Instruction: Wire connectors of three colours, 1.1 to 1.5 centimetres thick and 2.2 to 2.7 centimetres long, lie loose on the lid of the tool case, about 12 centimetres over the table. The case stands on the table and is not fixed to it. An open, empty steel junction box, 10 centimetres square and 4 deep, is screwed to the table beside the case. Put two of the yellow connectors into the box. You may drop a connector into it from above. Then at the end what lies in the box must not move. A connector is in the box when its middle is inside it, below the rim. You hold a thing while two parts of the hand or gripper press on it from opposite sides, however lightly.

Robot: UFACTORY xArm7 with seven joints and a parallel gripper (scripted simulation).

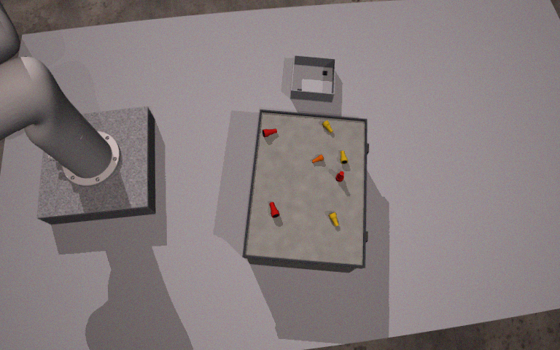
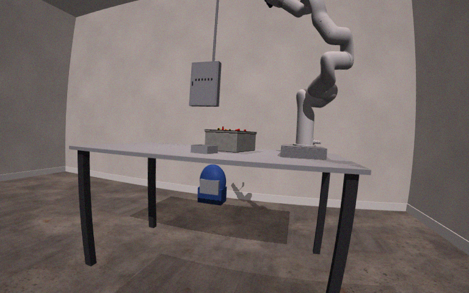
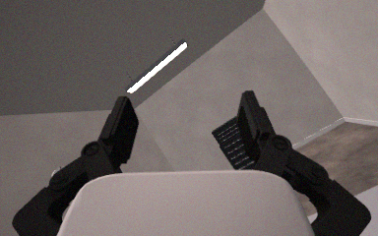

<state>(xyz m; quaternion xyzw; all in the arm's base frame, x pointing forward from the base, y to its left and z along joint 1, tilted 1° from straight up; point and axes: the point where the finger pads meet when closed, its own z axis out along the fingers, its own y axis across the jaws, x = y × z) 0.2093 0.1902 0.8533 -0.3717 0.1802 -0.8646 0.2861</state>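
The orange connector is 280 mm ahead of my hand, 180 mm to the right of it and 790 mm below it. Also, from my hand: tool case (260 mm ahead, 230 mm to the right, 830 mm below).
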